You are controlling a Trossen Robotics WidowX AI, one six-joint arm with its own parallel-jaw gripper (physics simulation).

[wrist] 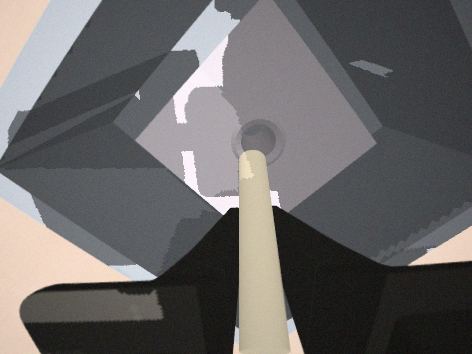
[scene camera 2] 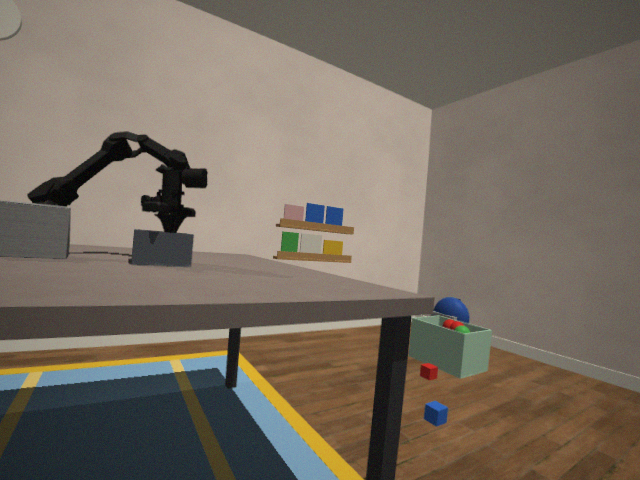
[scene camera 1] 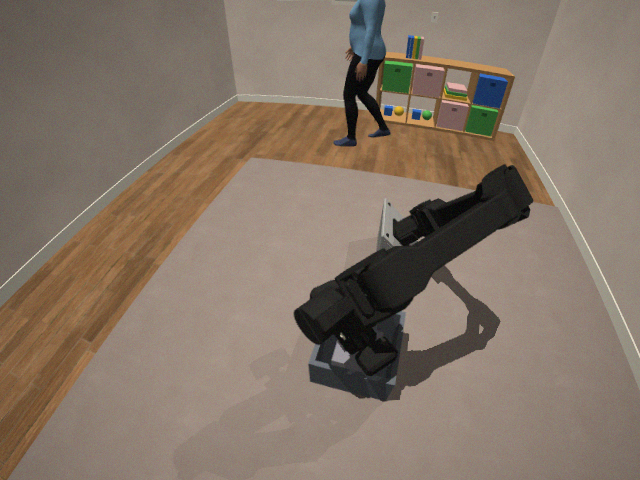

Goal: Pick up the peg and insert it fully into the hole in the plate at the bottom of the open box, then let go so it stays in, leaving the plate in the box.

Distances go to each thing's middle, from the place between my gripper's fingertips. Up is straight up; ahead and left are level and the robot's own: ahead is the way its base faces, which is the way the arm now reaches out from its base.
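Labels:
The grey plate (wrist: pixel 263 73) is 5 cm below my hand, 3 cm to the left of it and 2 cm behind it. As for the grey box (scene camera 1: pixel 379 386), I find it 3 cm below my hand, and it is 2 cm behind my hand and 3 cm to the left of it as well.

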